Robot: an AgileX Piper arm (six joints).
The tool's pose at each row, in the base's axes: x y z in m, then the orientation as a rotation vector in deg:
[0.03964, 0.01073, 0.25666, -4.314, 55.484, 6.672]
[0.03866, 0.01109, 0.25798, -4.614, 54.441, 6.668]
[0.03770, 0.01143, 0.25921, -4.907, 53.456, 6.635]
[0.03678, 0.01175, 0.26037, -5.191, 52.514, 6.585]
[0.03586, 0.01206, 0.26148, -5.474, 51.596, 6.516]
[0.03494, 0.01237, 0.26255, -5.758, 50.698, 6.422]
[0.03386, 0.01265, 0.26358, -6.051, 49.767, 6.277]
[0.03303, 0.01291, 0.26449, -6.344, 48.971, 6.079]
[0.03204, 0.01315, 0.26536, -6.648, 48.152, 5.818]
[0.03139, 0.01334, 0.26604, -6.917, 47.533, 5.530]
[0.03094, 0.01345, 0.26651, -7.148, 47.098, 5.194]
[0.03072, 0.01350, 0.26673, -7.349, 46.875, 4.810]
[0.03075, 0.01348, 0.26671, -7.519, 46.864, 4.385]
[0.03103, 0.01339, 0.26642, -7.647, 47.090, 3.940]
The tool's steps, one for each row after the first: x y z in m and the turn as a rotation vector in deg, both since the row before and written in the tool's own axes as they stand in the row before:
[-0.00162, 0.00047, -0.00001, -0.297, -1.020, -0.192]
[-0.00153, 0.00044, -0.00002, -0.277, -0.962, -0.211]
[-0.00146, 0.00042, -0.00001, -0.261, -0.919, -0.219]
[-0.00142, 0.00040, -0.00001, -0.252, -0.894, -0.234]
[-0.00139, 0.00040, -0.00001, -0.243, -0.873, -0.255]
[-0.00146, 0.00038, -0.00014, -0.231, -0.903, -0.306]
[-0.00122, 0.00033, -0.00001, -0.206, -0.767, -0.344]
[-0.00129, 0.00033, -0.00014, -0.191, -0.786, -0.406]
[-0.00093, 0.00023, 0.00000, -0.144, -0.588, -0.403]
[-0.00065, 0.00014, 0.00000, -0.086, -0.404, -0.418]
[-0.00031, 0.00006, 0.00000, -0.035, -0.192, -0.435]
[0.00003, -0.00002, 0.00001, 0.013, 0.020, -0.444]
[0.00040, -0.00010, -0.00001, 0.063, 0.255, -0.429]

